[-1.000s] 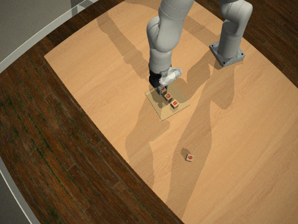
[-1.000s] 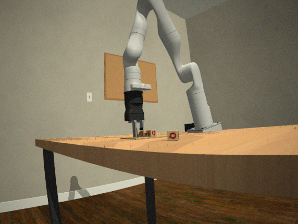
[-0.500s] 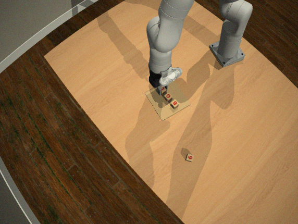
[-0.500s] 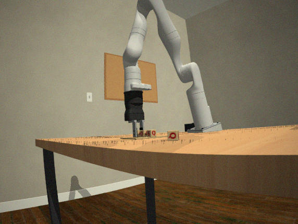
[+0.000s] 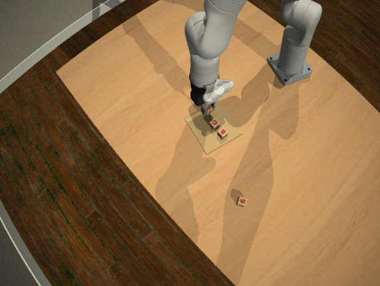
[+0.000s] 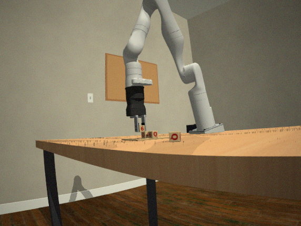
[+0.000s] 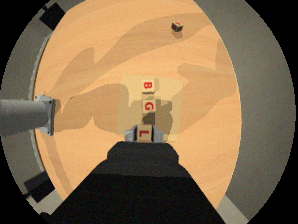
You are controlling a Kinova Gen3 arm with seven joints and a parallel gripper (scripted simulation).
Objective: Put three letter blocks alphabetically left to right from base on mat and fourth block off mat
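The tan mat lies 1 cm ahead of my hand, 5 cm to the left of it and 4 cm below it. From my hand the other things lie so: block marked B: 9 cm to the left, 3 cm below.
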